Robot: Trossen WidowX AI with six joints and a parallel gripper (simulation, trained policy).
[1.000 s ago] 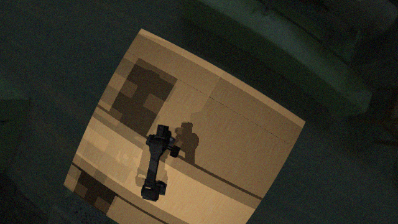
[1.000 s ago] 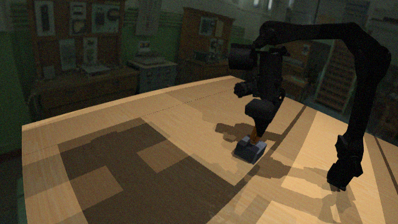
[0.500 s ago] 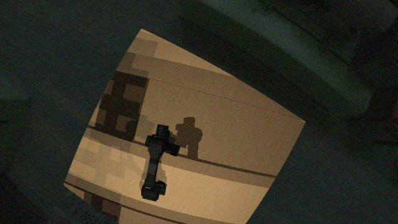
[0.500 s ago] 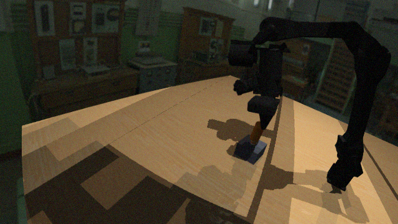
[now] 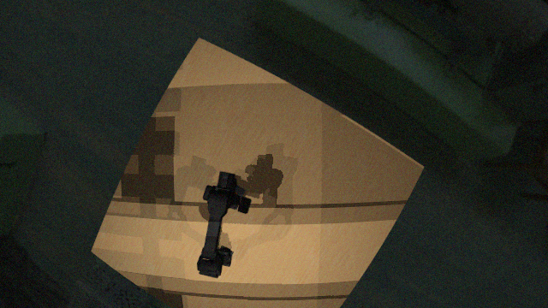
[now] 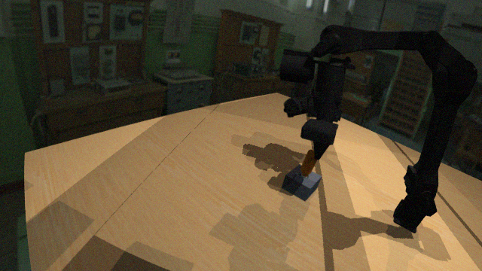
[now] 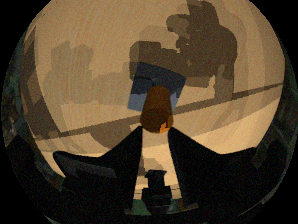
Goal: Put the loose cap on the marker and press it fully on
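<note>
Now: the orange cap 2 cm below my gripper tip and 1 cm ahead of it. Round my gripper tip: holder block 8 cm below, 2 cm ahead.
</note>
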